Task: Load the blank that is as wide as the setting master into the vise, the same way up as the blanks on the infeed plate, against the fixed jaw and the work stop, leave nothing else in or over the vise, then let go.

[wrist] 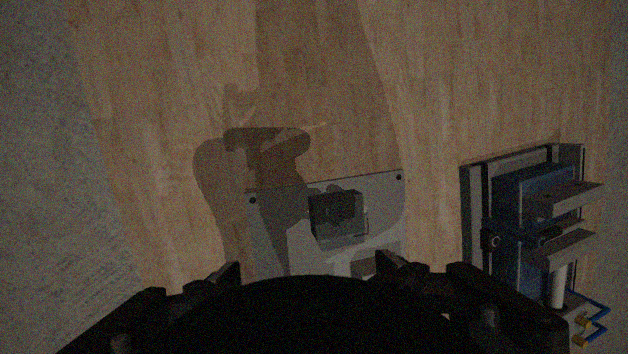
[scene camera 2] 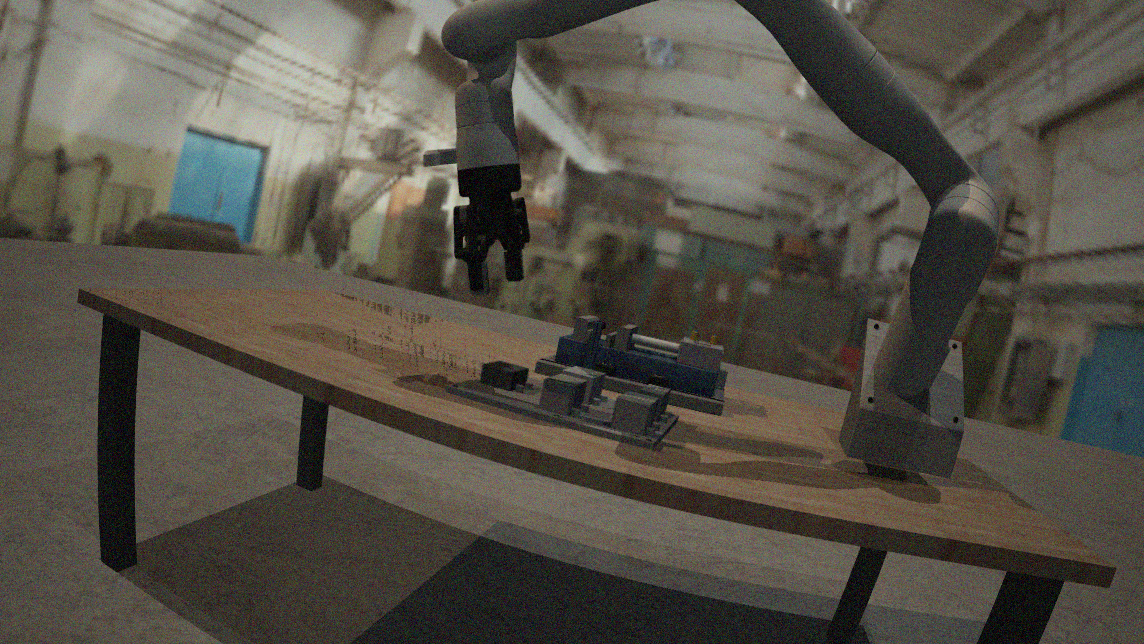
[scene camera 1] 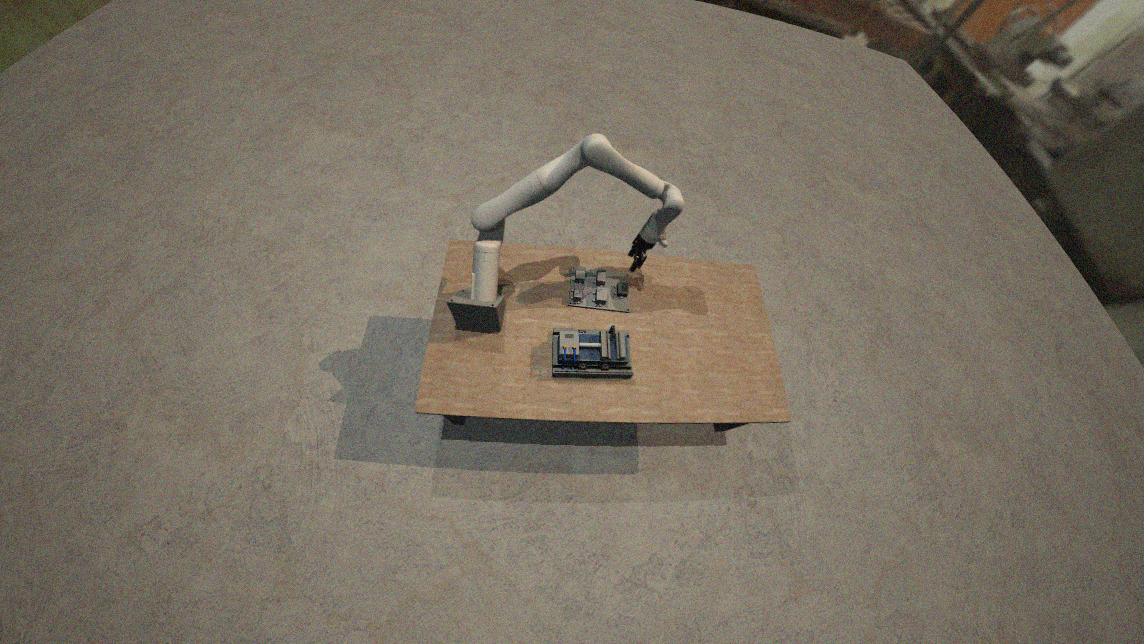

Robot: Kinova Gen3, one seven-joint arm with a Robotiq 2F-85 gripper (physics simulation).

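Where they show: gripper, between the fingertips: [wrist: 308, 271] [scene camera 2: 498, 287] [scene camera 1: 630, 263]; arm's base, origin of its link: [scene camera 2: 901, 371] [scene camera 1: 483, 298].
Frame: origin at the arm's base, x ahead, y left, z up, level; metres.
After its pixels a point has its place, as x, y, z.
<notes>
My gripper [scene camera 1: 636, 267] {0.567, 0.164, 0.001} [scene camera 2: 496, 282] {0.567, 0.164, 0.001} [wrist: 308, 271] {0.567, 0.164, 0.001} is open and empty. It hangs above the table, near the end of the infeed plate [scene camera 1: 614, 305] {0.514, 0.038, -0.124} [scene camera 2: 472, 391] {0.567, 0.192, -0.124} [wrist: 385, 192] {0.556, 0.038, -0.124} that bears a dark block [scene camera 1: 622, 289] {0.550, 0.101, -0.099} [scene camera 2: 504, 375] {0.547, 0.136, -0.106} [wrist: 337, 215] {0.556, 0.110, -0.099}, which looks like the setting master. Several lighter grey blanks stand on the plate, among them one blank [scene camera 1: 601, 296] {0.455, 0.060, -0.088} and another blank [scene camera 2: 636, 412] {0.374, 0.204, -0.099}; their widths are hard to compare. The blue vise [scene camera 2: 640, 369] {0.397, -0.109, -0.094} [wrist: 505, 200] {0.507, -0.115, -0.090} has two grey jaws, the outer jaw [wrist: 575, 196] and the rod-side jaw [wrist: 565, 250]. No blank shows between them.
The vise's grey base [scene camera 1: 592, 374] {0.393, -0.264, -0.093} [wrist: 465, 215] {0.487, -0.079, -0.123} stands on the wooden table [scene camera 1: 696, 384] {0.814, -0.308, -0.132} [scene camera 2: 240, 336] {0.906, 0.234, -0.132} beside the infeed plate. A rod, brass fittings and blue hoses are at the vise's rear. The arm's base [scene camera 1: 477, 312] {-0.018, -0.062, 0.009} [scene camera 2: 904, 436] {-0.011, 0.059, -0.086} stands at one table end.
</notes>
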